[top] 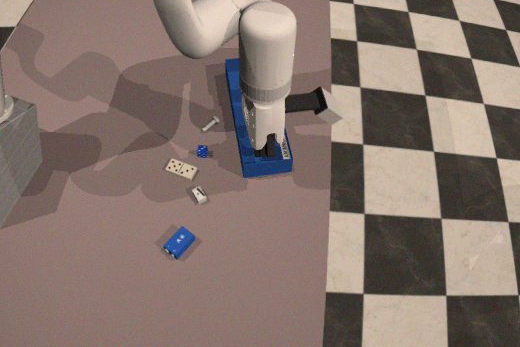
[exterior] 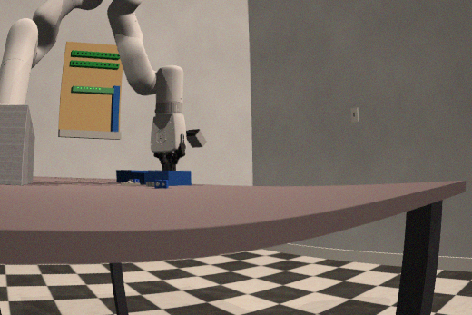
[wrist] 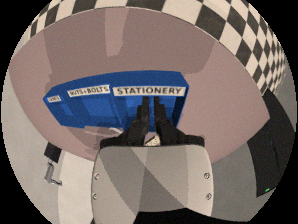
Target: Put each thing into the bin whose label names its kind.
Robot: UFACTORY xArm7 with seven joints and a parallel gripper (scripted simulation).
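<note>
Right now the blue three-part bin is 2 cm behind my hand, 8 cm to the left of it and 2 cm below it. Round my hand: blue die 11 cm behind, 1 cm to the right, 3 cm below; bolt 10 cm behind, 6 cm to the left, 3 cm below; white sharpener 10 cm behind, 9 cm to the right, 3 cm below.
</note>
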